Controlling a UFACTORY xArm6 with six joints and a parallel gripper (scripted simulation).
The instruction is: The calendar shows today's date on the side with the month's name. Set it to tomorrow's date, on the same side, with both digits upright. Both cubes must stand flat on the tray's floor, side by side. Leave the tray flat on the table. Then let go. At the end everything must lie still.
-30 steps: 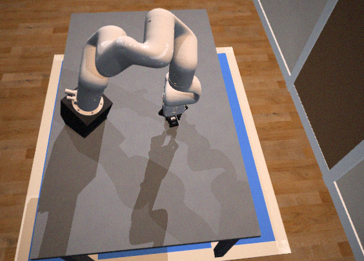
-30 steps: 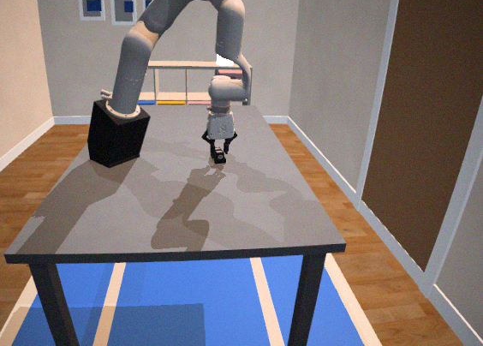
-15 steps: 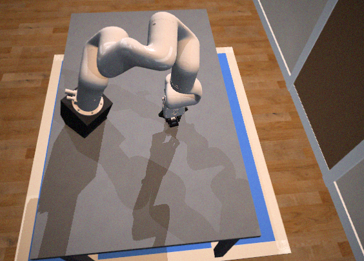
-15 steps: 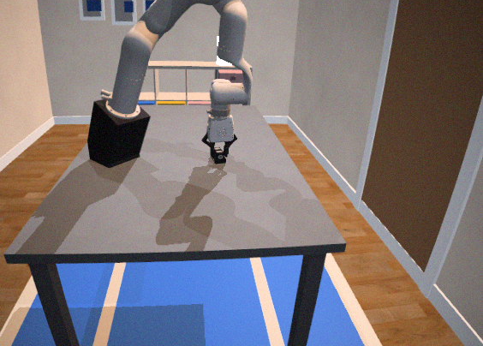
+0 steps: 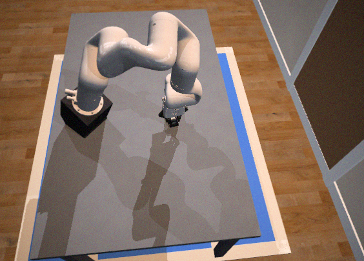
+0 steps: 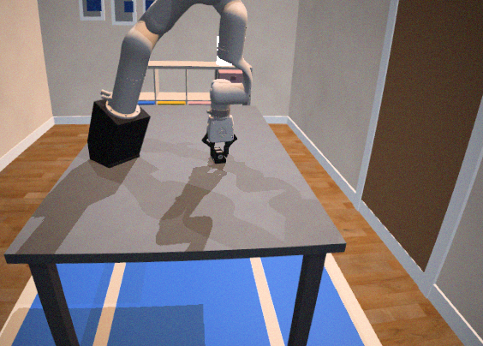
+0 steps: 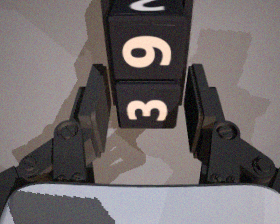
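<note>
The dark tray lies 30 mm below my hand, 20 mm to the left of it and 10 mm behind it.
</note>
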